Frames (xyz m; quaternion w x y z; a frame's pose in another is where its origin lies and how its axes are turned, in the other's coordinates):
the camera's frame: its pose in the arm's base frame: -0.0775 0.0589 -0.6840 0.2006 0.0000 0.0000 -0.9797
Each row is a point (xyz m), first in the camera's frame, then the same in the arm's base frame.
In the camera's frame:
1: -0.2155 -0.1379 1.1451
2: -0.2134 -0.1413 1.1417
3: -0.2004 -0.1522 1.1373
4: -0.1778 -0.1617 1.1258
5: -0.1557 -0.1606 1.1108
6: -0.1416 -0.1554 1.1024
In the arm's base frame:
1: 0.0665 0.2704 0.4611
2: 0.0632 0.2727 0.4577
3: 0.0470 0.2776 0.4533
4: 0.0224 0.2775 0.4418
5: 0.0025 0.2678 0.4268
6: -0.0084 0.2574 0.4184

